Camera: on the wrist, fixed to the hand. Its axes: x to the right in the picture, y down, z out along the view.
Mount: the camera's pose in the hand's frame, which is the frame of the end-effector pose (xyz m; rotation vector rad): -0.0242 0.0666 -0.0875 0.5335 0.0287 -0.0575
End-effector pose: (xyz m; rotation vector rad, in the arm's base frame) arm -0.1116 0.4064 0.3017 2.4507 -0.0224 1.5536
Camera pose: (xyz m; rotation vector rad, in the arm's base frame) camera -0.2093 0.3572 0.3285 -2.4751 -0.4703 -1.5547
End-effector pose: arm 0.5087 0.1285 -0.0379 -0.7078 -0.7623 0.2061
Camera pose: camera 0.5571 0.1239 -0.1395 -0.1826 -0.6597 0.3305
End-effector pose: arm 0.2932 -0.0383 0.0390 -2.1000 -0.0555 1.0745
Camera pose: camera 0.3207 -0.1474 0.0434 -1.6209 0.1672 0.9034
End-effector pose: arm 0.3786 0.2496 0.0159 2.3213 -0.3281 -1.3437
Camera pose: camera 0.4431 0.2230 0.1043 -2.7126 0.6665 1.3345
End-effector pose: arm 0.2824 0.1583 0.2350 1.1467 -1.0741 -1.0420
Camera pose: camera 0.3689 0.2042 0.2906 1.6182 -1.3469 -0.7966
